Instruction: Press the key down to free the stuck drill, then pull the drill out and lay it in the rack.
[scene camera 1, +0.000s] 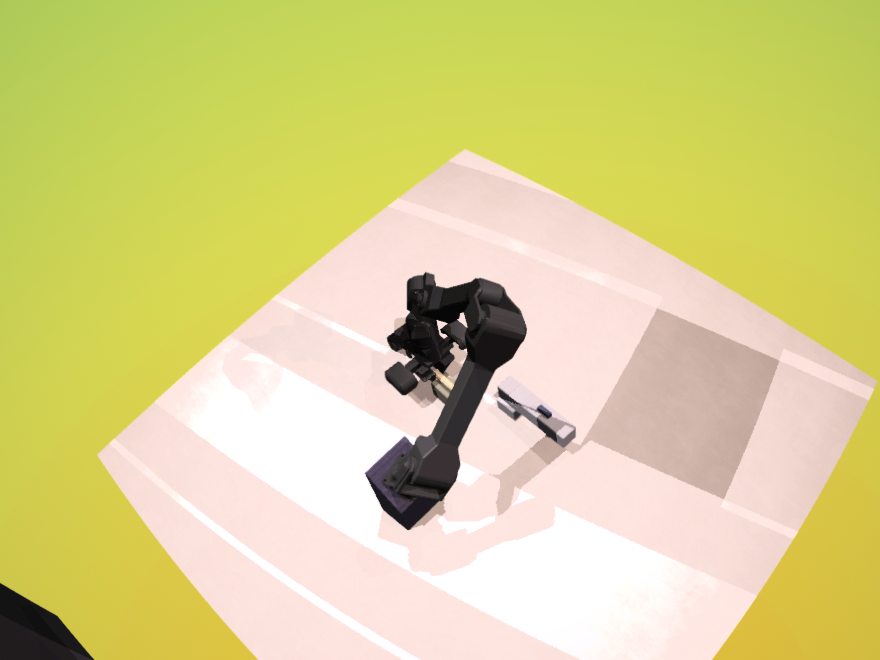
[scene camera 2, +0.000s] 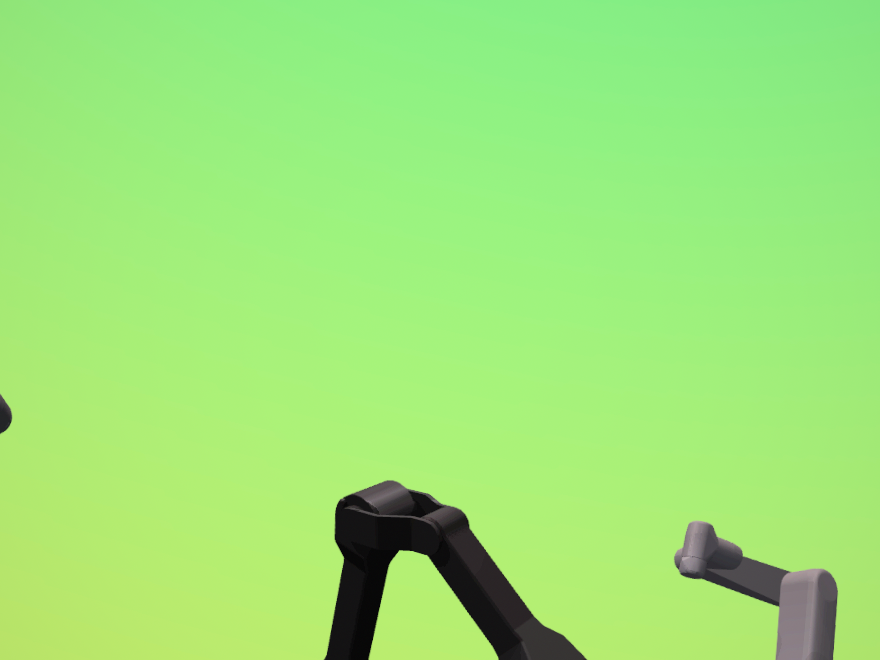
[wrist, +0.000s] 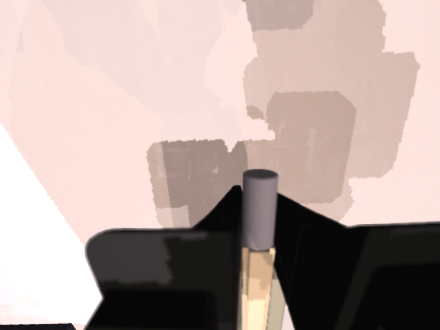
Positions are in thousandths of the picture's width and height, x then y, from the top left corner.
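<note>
The gripper appears at (scene camera 1: 495, 575) and again at (wrist: 565, 583), while a grey block (scene camera 1: 585, 605) shares the scene with it.
</note>
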